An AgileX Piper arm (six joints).
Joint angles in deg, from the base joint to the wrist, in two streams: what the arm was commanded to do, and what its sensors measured. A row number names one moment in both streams.
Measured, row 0:
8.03 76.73 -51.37 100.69 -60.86 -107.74
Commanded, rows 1 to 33:
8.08 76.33 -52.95 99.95 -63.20 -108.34
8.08 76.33 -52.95 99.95 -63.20 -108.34
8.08 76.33 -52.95 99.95 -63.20 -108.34
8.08 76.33 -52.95 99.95 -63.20 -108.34
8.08 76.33 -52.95 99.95 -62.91 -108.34
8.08 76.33 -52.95 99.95 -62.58 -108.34
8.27 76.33 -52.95 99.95 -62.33 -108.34
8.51 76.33 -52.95 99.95 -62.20 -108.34
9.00 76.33 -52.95 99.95 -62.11 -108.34
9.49 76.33 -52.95 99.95 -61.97 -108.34
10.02 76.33 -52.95 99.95 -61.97 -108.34
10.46 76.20 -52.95 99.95 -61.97 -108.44
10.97 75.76 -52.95 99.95 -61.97 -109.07
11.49 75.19 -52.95 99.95 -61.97 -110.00
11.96 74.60 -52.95 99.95 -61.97 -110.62
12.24 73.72 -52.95 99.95 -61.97 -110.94
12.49 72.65 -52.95 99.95 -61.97 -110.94
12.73 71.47 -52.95 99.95 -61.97 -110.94
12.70 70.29 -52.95 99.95 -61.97 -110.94
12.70 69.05 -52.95 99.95 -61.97 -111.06
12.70 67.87 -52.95 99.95 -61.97 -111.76
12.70 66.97 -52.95 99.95 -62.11 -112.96
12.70 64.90 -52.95 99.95 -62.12 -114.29
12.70 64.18 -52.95 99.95 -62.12 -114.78
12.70 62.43 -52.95 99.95 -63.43 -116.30
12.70 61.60 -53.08 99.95 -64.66 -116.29
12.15 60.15 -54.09 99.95 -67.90 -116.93
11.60 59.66 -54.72 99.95 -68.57 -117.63
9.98 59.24 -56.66 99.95 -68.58 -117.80
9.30 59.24 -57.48 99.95 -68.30 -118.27
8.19 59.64 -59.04 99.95 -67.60 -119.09
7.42 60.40 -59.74 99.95 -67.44 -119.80
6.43 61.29 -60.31 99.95 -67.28 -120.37
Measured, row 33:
8.97 59.64 -58.19 100.57 -67.74 -118.03
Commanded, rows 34 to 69:
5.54 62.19 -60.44 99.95 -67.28 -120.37
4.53 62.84 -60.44 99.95 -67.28 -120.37
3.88 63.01 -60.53 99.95 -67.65 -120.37
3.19 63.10 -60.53 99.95 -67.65 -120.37
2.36 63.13 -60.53 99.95 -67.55 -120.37
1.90 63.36 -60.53 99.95 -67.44 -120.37
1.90 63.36 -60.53 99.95 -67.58 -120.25
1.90 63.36 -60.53 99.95 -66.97 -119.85
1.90 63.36 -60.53 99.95 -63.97 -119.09
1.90 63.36 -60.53 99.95 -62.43 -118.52
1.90 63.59 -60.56 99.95 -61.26 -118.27
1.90 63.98 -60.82 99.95 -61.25 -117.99
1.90 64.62 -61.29 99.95 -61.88 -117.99
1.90 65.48 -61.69 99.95 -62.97 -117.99
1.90 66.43 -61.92 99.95 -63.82 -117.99
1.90 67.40 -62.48 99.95 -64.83 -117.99
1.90 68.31 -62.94 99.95 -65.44 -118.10
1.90 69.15 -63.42 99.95 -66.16 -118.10
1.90 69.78 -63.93 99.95 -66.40 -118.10
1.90 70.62 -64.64 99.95 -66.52 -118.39
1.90 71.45 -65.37 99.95 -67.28 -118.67
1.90 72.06 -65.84 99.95 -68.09 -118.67
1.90 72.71 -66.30 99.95 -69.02 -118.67
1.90 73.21 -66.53 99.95 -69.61 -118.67
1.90 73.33 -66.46 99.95 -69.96 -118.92
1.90 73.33 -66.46 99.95 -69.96 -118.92
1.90 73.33 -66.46 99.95 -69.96 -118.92
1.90 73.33 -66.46 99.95 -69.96 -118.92
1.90 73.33 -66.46 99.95 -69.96 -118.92
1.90 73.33 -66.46 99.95 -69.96 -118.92
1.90 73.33 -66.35 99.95 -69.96 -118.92
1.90 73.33 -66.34 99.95 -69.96 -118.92
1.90 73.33 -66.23 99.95 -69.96 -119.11
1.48 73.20 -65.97 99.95 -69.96 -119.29
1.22 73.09 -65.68 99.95 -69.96 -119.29
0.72 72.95 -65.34 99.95 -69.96 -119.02
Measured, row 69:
2.02 73.31 -65.98 100.47 -69.70 -118.80
